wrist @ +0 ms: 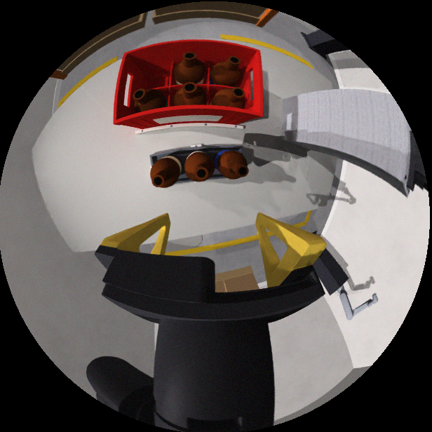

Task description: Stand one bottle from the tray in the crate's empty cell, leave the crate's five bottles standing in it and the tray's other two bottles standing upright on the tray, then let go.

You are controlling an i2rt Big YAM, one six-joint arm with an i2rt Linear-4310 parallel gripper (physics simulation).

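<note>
A red crate (187,116) stands at the upper middle of the wrist view, with five brown bottles upright in it: two in the far row (189,71) (227,72) and three in the near row. The far-left cell (148,75) is empty. On the near side of the crate a dark tray (154,156) holds three upright brown bottles: a left one with a cream label (165,171), a middle one with a white label (198,165), and a right one with a blue label (232,164). My gripper (212,217) is open and empty, with its yellow fingers apart, back from the tray.
A pale strip (190,127) lies along the crate's near side. A grey arm-like part (350,117) reaches in from the right, near the crate's right end and the tray. A brown box (237,281) lies beyond the table's edge, seen between the fingers.
</note>
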